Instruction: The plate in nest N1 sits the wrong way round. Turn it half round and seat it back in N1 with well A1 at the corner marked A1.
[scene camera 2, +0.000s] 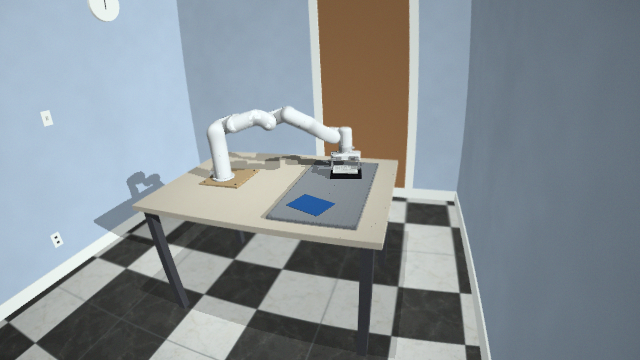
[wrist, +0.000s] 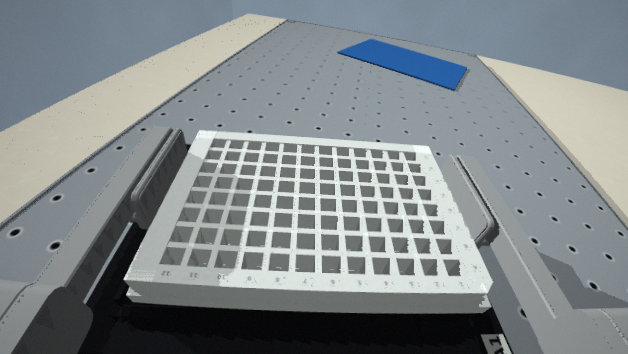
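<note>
The white 96-well plate (scene camera 2: 345, 169) (wrist: 320, 204) is level between the fingers of my gripper (scene camera 2: 345, 167) (wrist: 315, 192), which is shut on its two short sides. In the wrist view column 12 is at the left, column 1 at the right, and row A along the near edge, so well A1 (wrist: 452, 267) is at the near right corner. The black nest N1 (scene camera 2: 346, 176) (wrist: 300, 332) lies under the plate, and its A1 label (wrist: 495, 344) shows below that same corner. The plate appears slightly above the nest; its underside is hidden, so the exact gap cannot be told.
A blue flat pad (scene camera 2: 310, 205) (wrist: 410, 64) lies on the grey perforated board (scene camera 2: 345, 200) (wrist: 280, 107), away from the nest. The board lies on the beige table (scene camera 2: 240, 200) (wrist: 125, 80). The arm's base stands on a wooden board (scene camera 2: 243, 179) at the left.
</note>
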